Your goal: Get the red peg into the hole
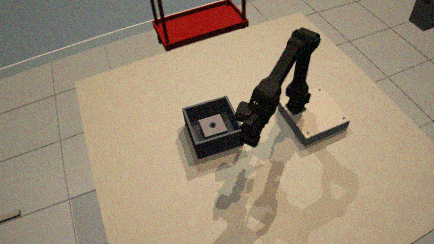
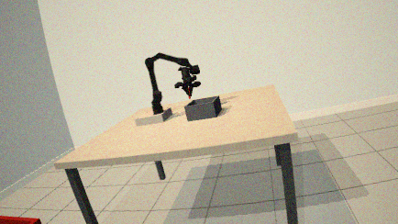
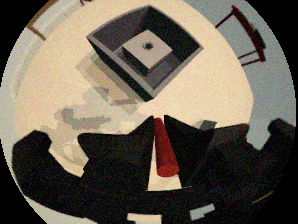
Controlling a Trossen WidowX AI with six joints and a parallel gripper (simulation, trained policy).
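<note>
My gripper tip is 100 mm short of the grey plate, 130 mm to the left of it and 80 mm above it. From my gripper tip the other things lie so: red peg (10 mm behind, 10 mm to the left, 20 mm above); then dark box (100 mm ahead, 130 mm to the right, 100 mm below).
</note>
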